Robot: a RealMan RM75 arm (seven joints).
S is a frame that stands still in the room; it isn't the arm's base.
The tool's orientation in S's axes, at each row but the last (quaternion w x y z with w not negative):
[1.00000, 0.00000, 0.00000, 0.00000]
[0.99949, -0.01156, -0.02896, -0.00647]
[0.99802, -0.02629, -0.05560, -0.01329]
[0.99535, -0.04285, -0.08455, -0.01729]
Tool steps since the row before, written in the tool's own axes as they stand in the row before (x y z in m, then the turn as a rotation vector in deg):
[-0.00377, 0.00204, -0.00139, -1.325, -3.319, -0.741]
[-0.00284, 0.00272, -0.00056, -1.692, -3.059, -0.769]
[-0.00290, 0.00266, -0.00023, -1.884, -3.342, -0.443]
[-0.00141, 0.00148, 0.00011, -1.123, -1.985, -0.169]
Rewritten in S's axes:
[-0.00377, 0.00204, -0.00139, -1.325, -3.319, -0.741]
[-0.00277, 0.00274, -0.00079, -1.686, -3.055, -0.796]
[-0.00278, 0.00271, -0.00069, -1.921, -3.316, -0.480]
[-0.00135, 0.00152, -0.00025, -1.161, -1.961, -0.193]

